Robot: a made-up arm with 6 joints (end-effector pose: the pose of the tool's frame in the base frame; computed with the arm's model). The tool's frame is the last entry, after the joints.
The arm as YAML. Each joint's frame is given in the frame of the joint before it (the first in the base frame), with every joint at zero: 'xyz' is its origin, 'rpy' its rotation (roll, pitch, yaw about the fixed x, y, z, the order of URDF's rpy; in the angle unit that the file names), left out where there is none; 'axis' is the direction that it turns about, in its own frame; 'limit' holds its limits. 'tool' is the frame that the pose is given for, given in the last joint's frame.
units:
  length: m
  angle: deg
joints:
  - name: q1
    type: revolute
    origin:
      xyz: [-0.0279, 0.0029, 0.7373]
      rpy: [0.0, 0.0, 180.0]
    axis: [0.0, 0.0, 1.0]
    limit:
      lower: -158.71
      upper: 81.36
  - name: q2
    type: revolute
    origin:
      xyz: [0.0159, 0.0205, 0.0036]
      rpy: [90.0, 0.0, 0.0]
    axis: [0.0, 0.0, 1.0]
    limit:
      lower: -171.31
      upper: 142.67
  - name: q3
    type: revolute
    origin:
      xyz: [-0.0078, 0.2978, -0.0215]
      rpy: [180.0, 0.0, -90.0]
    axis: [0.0, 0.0, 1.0]
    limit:
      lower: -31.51
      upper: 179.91
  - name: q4
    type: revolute
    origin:
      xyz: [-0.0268, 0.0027, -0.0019]
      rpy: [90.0, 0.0, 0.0]
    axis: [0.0, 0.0, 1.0]
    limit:
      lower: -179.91
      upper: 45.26
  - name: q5
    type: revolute
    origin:
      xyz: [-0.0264, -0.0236, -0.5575]
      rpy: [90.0, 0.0, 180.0]
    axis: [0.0, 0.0, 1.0]
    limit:
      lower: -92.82
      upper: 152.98
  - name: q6
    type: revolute
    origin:
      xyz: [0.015, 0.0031, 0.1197]
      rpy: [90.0, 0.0, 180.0]
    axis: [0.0, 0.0, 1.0]
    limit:
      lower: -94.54
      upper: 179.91
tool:
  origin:
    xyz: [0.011, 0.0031, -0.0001]
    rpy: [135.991, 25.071, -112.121]
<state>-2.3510 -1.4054 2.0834 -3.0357 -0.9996 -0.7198</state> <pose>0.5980 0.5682 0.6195 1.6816 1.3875 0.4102</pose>
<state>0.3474 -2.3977 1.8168 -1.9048 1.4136 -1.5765</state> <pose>-0.5227 -0.2147 0.0752 0.9332 -1.5631 0.2596</pose>
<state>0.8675 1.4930 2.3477 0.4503 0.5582 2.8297</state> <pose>0.4119 0.3570 1.2395 -1.1114 -0.4024 -0.5011</pose>
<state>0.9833 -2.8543 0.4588 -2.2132 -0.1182 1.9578</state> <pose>-0.3882 -0.5671 0.4472 0.7285 2.2911 -1.1648</pose>
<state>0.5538 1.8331 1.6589 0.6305 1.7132 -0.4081</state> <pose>0.7371 0.3549 0.6591 -0.0302 -0.4307 2.8798</pose>
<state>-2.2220 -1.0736 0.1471 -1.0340 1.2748 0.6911</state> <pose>-0.0978 0.1032 1.3902 -1.6612 -1.0580 -0.3213</pose>
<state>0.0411 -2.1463 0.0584 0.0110 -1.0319 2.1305</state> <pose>-0.6898 -0.1679 1.0109 -0.8302 0.0107 -0.1362</pose>
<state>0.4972 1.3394 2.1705 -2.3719 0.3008 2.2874</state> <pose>0.5923 0.3387 1.1543 0.9284 -0.2319 1.7782</pose>
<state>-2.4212 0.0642 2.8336 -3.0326 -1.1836 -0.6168</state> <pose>0.3860 0.3020 1.2552 1.7188 1.0516 0.9705</pose>
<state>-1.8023 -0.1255 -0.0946 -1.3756 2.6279 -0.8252</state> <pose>-0.2218 -0.4818 0.9970 -2.1601 -0.8924 0.1320</pose>
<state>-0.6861 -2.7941 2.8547 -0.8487 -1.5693 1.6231</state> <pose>0.1366 -0.3035 0.0931 1.6743 1.5660 1.5724</pose>
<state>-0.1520 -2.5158 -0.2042 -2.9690 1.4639 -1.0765</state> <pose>-0.5759 0.1297 0.9202 -0.6579 0.4061 -0.2216</pose>
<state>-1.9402 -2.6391 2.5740 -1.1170 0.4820 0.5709</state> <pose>-0.1537 -0.0052 -0.0281 1.2610 -1.2780 -1.1841</pose>
